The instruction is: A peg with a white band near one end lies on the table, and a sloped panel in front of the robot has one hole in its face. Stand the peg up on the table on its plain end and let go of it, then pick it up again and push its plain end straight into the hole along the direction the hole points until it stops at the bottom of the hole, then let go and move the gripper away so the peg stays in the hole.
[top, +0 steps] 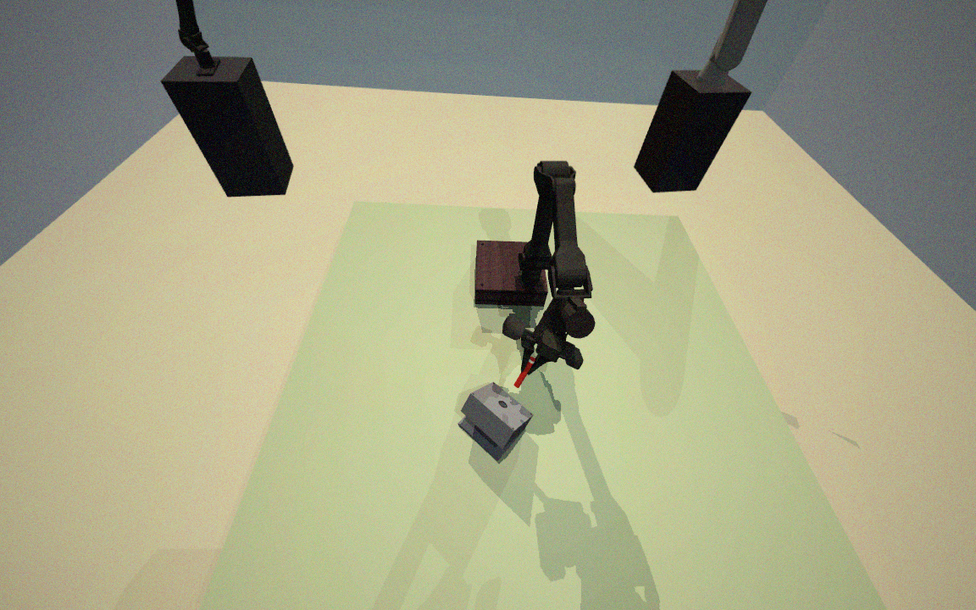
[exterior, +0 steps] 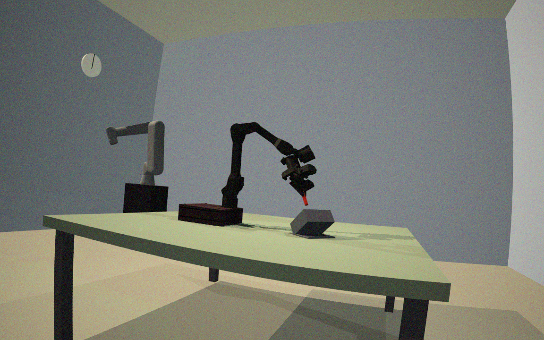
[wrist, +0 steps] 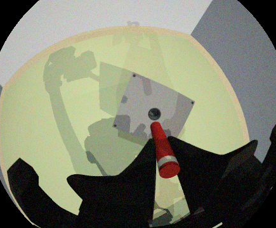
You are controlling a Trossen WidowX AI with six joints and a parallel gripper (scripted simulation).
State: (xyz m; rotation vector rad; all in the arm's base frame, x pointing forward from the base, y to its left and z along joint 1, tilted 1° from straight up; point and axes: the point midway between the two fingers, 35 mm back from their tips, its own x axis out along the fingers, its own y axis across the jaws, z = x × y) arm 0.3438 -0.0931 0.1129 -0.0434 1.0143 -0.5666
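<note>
Now: the grey sloped panel 10 cm below my gripper tip, 6 cm to the right of it and 5 cm ahead of it. The rest, counted from my gripper tip: red peg: 1 cm to the left, 1 cm behind, 1 cm above.
</note>
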